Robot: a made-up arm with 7 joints. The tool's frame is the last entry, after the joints.
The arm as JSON. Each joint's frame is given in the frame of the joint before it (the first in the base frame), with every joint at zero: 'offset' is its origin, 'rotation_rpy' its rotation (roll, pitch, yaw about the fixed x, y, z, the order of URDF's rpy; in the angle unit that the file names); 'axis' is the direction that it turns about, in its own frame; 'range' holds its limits. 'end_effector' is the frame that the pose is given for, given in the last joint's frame.
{
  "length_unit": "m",
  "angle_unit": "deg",
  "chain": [
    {
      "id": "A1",
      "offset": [
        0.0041,
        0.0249,
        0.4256
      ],
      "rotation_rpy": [
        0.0,
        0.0,
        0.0
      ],
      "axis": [
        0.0,
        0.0,
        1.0
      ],
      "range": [
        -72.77,
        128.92
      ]
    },
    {
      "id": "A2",
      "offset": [
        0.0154,
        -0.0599,
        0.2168
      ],
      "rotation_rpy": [
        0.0,
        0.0,
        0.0
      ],
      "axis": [
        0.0,
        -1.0,
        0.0
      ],
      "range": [
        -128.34,
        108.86
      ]
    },
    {
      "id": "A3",
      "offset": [
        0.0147,
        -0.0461,
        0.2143
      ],
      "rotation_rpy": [
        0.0,
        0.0,
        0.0
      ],
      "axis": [
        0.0,
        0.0,
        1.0
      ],
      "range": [
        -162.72,
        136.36
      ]
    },
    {
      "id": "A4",
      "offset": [
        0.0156,
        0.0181,
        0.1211
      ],
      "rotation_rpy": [
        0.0,
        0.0,
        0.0
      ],
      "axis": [
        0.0,
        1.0,
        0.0
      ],
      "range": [
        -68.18,
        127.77
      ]
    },
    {
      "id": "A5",
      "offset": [
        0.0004,
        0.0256,
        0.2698
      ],
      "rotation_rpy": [
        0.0,
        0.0,
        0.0
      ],
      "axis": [
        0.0,
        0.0,
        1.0
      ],
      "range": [
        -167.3,
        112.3
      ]
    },
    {
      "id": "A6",
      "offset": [
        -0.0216,
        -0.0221,
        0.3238
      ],
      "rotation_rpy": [
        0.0,
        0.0,
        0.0
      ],
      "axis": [
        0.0,
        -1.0,
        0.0
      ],
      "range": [
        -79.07,
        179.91
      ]
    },
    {
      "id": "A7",
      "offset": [
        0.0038,
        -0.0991,
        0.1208
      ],
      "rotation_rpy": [
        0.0,
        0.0,
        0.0
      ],
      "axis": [
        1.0,
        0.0,
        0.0
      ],
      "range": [
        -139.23,
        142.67
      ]
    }
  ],
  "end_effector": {
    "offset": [
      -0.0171,
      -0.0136,
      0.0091
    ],
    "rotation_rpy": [
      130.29,
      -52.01,
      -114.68
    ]
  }
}
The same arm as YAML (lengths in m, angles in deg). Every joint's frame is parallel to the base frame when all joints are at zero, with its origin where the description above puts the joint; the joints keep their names.
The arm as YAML. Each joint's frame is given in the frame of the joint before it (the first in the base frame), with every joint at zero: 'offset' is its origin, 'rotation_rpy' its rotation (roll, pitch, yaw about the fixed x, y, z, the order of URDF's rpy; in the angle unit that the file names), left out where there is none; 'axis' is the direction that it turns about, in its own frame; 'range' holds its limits. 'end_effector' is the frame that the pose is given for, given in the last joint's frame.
length_unit: m
angle_unit: deg
chain:
  - id: A1
    offset: [0.0041, 0.0249, 0.4256]
    axis: "+z"
    range: [-72.77, 128.92]
  - id: A2
    offset: [0.0154, -0.0599, 0.2168]
    axis: "-y"
    range: [-128.34, 108.86]
  - id: A3
    offset: [0.0147, -0.0461, 0.2143]
    axis: "+z"
    range: [-162.72, 136.36]
  - id: A4
    offset: [0.0156, 0.0181, 0.1211]
    axis: "+y"
    range: [-68.18, 127.77]
  - id: A5
    offset: [0.0004, 0.0256, 0.2698]
    axis: "+z"
    range: [-167.3, 112.3]
  - id: A6
    offset: [-0.0216, -0.0221, 0.3238]
    axis: "-y"
    range: [-79.07, 179.91]
  - id: A7
    offset: [0.0038, -0.0991, 0.1208]
    axis: "+x"
    range: [-139.23, 142.67]
end_effector:
  offset: [-0.0171, -0.0136, 0.0091]
  rotation_rpy: [130.29, -52.01, -114.68]

